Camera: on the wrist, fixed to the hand. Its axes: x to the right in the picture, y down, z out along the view.
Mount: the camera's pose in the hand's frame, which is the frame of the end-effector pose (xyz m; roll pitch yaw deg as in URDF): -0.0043 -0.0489 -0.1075 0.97 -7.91 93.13
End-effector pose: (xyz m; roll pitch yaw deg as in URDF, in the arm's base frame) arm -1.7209 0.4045 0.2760 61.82 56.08 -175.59
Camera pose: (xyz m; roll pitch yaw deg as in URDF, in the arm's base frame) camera -1.6353 0.3392 0.2272 77.83 -34.58 -150.76
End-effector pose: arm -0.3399 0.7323 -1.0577 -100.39 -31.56 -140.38
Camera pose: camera -0.3717 0.8318 -1.0024 -93.00 61.45 -145.54
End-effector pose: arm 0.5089 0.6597 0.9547 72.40 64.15 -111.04
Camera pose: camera 0.6170 0.6964 0.9241 86.61 -28.55 -100.02
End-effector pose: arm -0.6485 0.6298 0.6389 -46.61 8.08 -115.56
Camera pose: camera -0.7451 0.6867 0.6016 14.08 37.62 -15.29
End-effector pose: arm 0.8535 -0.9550 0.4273 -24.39 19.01 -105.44
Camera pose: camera 0.7756 -0.9030 0.3552 21.94 14.48 -6.93
